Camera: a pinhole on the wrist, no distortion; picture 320 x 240 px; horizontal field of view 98.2 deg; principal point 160.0 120.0 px. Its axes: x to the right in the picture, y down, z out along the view. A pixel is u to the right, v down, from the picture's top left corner.
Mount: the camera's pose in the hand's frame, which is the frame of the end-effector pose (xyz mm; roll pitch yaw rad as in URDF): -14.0 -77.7 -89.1 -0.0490 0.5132 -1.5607
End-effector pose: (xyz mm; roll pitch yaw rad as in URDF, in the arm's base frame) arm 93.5 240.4 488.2 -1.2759 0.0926 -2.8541
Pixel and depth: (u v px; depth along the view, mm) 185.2 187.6 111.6
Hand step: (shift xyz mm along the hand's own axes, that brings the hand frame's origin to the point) 46.5 -148.2 -4.3
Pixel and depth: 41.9 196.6 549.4
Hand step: 314.7 71.4 605.8
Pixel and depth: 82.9 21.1 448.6
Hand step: -311.6 -91.0 437.4
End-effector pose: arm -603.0 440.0 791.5 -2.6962 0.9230 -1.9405
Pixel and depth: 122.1 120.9 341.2
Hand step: 5.8 -163.5 253.5
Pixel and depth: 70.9 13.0 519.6
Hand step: -389.5 -54.9 544.1
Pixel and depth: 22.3 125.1 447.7
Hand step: 22.7 91.0 518.1
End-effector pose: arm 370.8 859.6 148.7 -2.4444 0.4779 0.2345
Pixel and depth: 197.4 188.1 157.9
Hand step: 72.4 -189.5 24.1
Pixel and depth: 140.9 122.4 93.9
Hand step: -7.4 -112.4 -1.1
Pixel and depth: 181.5 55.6 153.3
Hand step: -76.6 -175.9 35.7
